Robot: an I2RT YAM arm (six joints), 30 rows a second.
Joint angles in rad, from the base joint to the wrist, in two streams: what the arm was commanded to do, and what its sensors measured. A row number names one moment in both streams.
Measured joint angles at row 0:
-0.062, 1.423, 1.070, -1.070, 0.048, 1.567
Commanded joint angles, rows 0 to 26:
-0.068, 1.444, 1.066, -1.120, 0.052, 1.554
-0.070, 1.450, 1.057, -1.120, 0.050, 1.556
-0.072, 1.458, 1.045, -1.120, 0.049, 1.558
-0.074, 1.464, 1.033, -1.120, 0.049, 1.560
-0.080, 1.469, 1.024, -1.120, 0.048, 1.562
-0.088, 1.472, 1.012, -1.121, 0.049, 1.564
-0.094, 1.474, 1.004, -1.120, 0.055, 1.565
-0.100, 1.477, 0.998, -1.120, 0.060, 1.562
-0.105, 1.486, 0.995, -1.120, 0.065, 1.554
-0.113, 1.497, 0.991, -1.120, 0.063, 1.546
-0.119, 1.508, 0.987, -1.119, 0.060, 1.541
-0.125, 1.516, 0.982, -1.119, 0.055, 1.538
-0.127, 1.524, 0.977, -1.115, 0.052, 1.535
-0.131, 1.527, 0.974, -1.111, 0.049, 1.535
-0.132, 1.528, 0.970, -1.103, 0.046, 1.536
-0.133, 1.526, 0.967, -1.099, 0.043, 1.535
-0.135, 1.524, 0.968, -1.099, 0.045, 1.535
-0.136, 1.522, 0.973, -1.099, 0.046, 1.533
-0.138, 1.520, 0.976, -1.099, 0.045, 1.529
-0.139, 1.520, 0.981, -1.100, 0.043, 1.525
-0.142, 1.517, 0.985, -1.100, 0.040, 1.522
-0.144, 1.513, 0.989, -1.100, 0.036, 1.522
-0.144, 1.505, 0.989, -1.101, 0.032, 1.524
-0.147, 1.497, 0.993, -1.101, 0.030, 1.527
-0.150, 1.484, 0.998, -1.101, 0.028, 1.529
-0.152, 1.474, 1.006, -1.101, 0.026, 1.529
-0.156, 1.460, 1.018, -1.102, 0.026, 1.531
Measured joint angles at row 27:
-0.147, 1.503, 0.980, -1.076, 0.027, 1.524
